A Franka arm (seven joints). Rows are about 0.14 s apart.
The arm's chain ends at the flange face. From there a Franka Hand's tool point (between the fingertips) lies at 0.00 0.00 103.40 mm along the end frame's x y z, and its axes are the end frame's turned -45 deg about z.
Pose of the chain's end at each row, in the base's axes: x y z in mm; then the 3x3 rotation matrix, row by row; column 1 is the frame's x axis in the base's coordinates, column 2 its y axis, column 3 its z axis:
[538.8 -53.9 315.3], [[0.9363 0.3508 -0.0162], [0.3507 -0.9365 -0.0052], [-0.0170 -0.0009 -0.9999]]
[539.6 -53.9 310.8], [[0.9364 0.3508 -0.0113], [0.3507 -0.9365 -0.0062], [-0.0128 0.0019 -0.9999]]
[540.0 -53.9 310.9], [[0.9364 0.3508 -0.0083], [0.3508 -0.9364 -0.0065], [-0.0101 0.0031 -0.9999]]
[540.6 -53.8 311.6], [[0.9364 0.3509 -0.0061], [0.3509 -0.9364 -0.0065], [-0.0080 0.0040 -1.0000]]
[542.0 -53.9 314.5], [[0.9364 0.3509 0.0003], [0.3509 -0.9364 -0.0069], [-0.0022 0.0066 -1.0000]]
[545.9 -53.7 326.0], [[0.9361 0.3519 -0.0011], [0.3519 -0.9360 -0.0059], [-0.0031 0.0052 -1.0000]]
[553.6 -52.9 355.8], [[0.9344 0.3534 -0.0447], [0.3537 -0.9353 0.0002], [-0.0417 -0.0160 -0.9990]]
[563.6 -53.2 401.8], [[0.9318 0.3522 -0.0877], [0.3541 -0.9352 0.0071], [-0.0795 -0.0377 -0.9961]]
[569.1 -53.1 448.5], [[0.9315 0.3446 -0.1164], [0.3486 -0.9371 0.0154], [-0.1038 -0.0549 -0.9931]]
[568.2 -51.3 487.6], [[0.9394 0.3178 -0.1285], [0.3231 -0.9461 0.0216], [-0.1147 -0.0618 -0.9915]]
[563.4 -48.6 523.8], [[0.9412 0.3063 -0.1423], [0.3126 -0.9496 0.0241], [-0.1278 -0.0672 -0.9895]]
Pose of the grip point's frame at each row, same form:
[537.1 -54.4 211.9], [[0.4140 0.9101 -0.0162], [0.9102 -0.4142 -0.0052], [-0.0114 -0.0127 -0.9999]]
[538.4 -54.5 207.4], [[0.4141 0.9102 -0.0113], [0.9102 -0.4142 -0.0062], [-0.0104 -0.0077 -0.9999]]
[539.1 -54.6 207.5], [[0.4141 0.9102 -0.0083], [0.9102 -0.4141 -0.0065], [-0.0093 -0.0049 -0.9999]]
[540.0 -54.5 208.2], [[0.4140 0.9103 -0.0061], [0.9103 -0.4140 -0.0065], [-0.0085 -0.0028 -1.0000]]
[542.0 -54.6 211.1], [[0.4140 0.9103 0.0003], [0.9103 -0.4140 -0.0069], [-0.0062 0.0031 -1.0000]]
[545.8 -54.3 222.6], [[0.4131 0.9108 -0.0011], [0.9107 -0.4130 -0.0059], [-0.0059 0.0015 -1.0000]]
[549.0 -52.9 252.5], [[0.4108 0.9106 -0.0447], [0.9115 -0.4113 0.0002], [-0.0182 -0.0408 -0.9990]]
[554.5 -52.5 298.8], [[0.4098 0.9079 -0.0877], [0.9117 -0.4109 0.0071], [-0.0296 -0.0829 -0.9961]]
[557.1 -51.5 345.8], [[0.4150 0.9023 -0.1164], [0.9091 -0.4161 0.0154], [-0.0346 -0.1122 -0.9931]]
[554.9 -49.1 385.1], [[0.4395 0.8890 -0.1285], [0.8975 -0.4405 0.0216], [-0.0374 -0.1248 -0.9915]]
[548.7 -46.1 421.5], [[0.4489 0.8821 -0.1423], [0.8925 -0.4504 0.0241], [-0.0429 -0.1379 -0.9895]]

